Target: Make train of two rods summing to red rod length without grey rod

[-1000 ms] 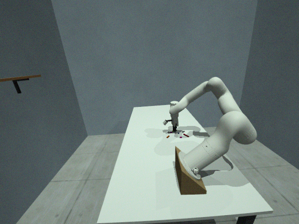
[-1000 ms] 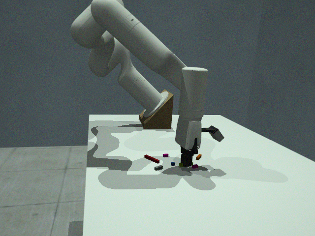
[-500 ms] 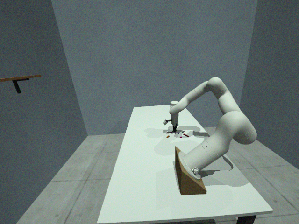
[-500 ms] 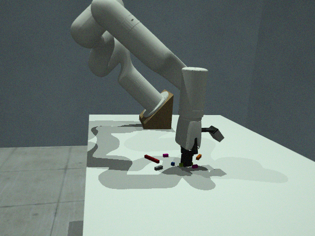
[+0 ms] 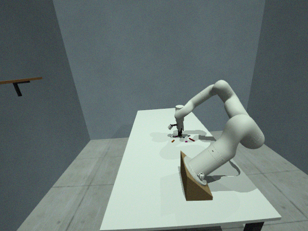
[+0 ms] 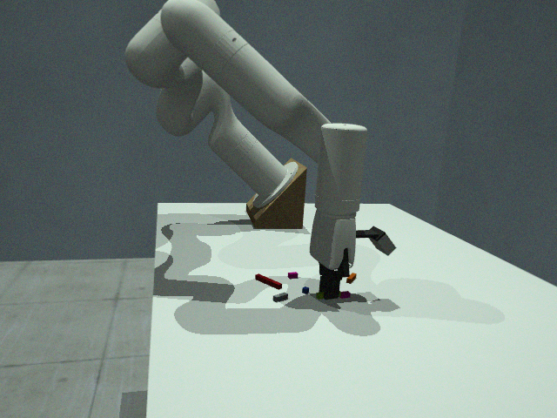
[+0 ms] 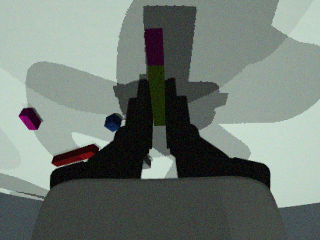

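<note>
The lime rod lies 20 mm below my hand. Round my hand: grey rod: 100 mm to the right, 20 mm below; orange rod: 100 mm behind, 80 mm to the left, 20 mm below; blue rod: 30 mm behind, 40 mm to the right, 20 mm below.
</note>
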